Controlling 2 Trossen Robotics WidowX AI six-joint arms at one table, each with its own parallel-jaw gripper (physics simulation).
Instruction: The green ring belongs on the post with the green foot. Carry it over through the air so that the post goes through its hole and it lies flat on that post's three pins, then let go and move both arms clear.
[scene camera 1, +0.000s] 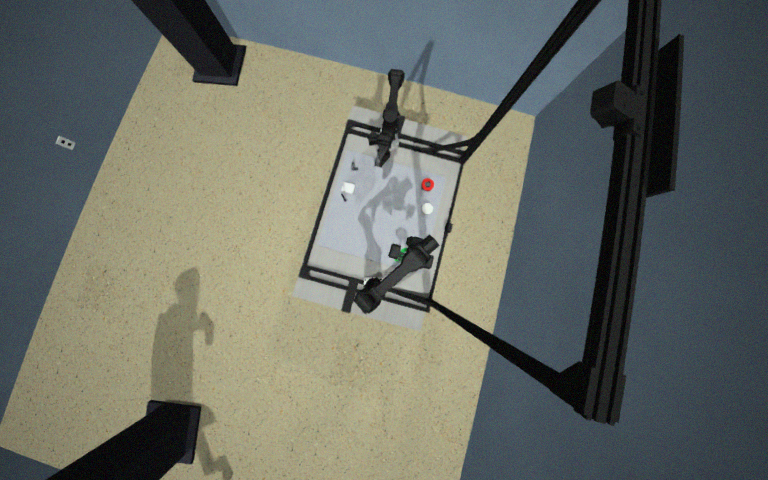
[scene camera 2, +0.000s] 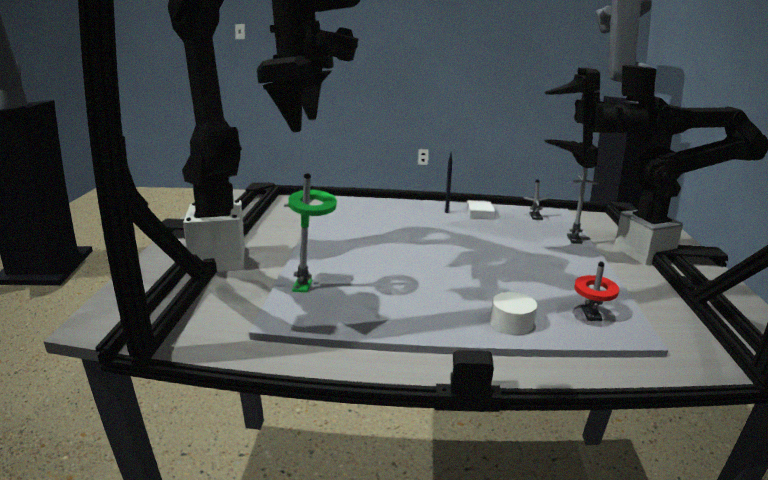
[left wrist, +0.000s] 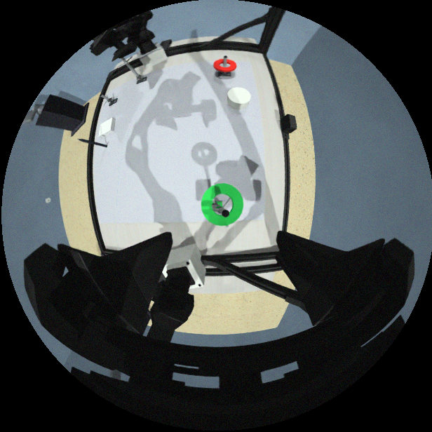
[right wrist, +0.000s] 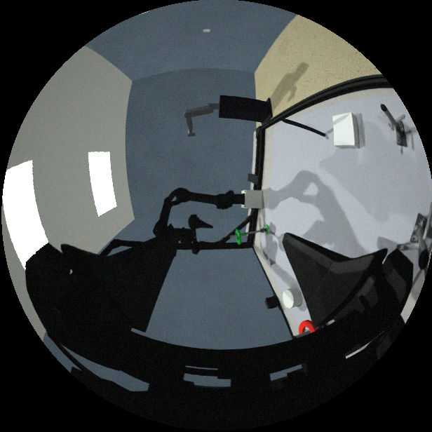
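Seen in the pictures: left gripper, fingertip midpoint: (scene camera 2: 304, 125); right gripper, fingertip midpoint: (scene camera 1: 380, 163) (scene camera 2: 545, 117); left arm's base, link origin: (scene camera 2: 213, 210); right arm's base, link origin: (scene camera 2: 652, 217).
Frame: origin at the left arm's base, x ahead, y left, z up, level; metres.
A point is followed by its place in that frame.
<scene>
The green ring (scene camera 2: 314, 211) {z 0.061, x 0.166, y -0.208 m} (left wrist: 237, 204) (right wrist: 238, 236) lies level near the top of the tall post (scene camera 2: 303, 249) {z -0.015, x 0.152, y -0.163 m} with the green foot (scene camera 2: 301, 286) {z -0.079, x 0.146, y -0.160 m}. The post's dark tip (scene camera 2: 307, 176) {z 0.104, x 0.159, y -0.179 m} (left wrist: 225, 213) sticks up through the ring's hole. The pins under the ring are mostly hidden in scene camera 2. My left gripper (scene camera 2: 303, 123) {z 0.177, x 0.157, y -0.170 m} (left wrist: 225, 237) is open and empty, above the post tip and apart from the ring. My right gripper (scene camera 2: 546, 117) {z 0.172, x 0.606, y -0.047 m} (right wrist: 232, 236) is open and empty, far to the right of the ring in scene camera 2.
A red ring (scene camera 2: 596, 294) {z -0.035, x 0.556, y -0.349 m} (left wrist: 225, 69) sits on a short post beside a white cylinder (scene camera 2: 513, 314) {z -0.052, x 0.420, y -0.346 m} (left wrist: 239, 98). A black spike (scene camera 2: 449, 186) {z -0.023, x 0.497, y 0.154 m}, a white block (scene camera 2: 480, 210) {z -0.065, x 0.556, y 0.105 m} (right wrist: 345, 130) and a short post (scene camera 2: 536, 200) {z -0.043, x 0.690, y 0.095 m} stand at the back; a taller post (scene camera 2: 578, 209) {z -0.017, x 0.714, y -0.043 m} stands below my right gripper.
</scene>
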